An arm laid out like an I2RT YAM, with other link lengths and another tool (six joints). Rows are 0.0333 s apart.
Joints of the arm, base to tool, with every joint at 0 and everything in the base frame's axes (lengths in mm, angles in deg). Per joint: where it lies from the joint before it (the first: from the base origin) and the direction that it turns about. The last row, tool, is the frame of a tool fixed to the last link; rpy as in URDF.
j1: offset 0 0 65.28 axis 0 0 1
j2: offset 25 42.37 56.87 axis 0 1 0
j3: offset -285.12 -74.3 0 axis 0 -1 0
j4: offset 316.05 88.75 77.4 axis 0 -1 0
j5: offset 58.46 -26.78 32 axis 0 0 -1
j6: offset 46.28 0 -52.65 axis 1 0 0
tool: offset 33 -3 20 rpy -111.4 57.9 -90
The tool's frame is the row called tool.
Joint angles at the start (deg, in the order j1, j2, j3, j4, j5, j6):
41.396, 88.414, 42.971, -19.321, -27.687, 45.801
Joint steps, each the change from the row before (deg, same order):
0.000, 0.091, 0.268, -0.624, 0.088, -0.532
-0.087, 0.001, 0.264, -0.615, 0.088, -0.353
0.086, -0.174, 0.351, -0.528, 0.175, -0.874
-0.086, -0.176, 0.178, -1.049, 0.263, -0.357
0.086, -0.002, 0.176, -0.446, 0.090, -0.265
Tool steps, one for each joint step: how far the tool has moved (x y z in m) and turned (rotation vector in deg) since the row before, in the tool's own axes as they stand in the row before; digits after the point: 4 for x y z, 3 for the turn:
-0.0003, 0.0004, -0.0003, 0.178, 0.458, -0.169
-0.0006, 0.0004, -0.0009, 0.183, 0.268, -0.024
-0.0015, 0.0022, -0.0009, 0.144, 0.351, -0.874
0.0006, 0.0005, -0.0016, 0.411, 0.463, 0.214
0.0000, 0.0008, -0.0001, 0.109, 0.318, -0.105

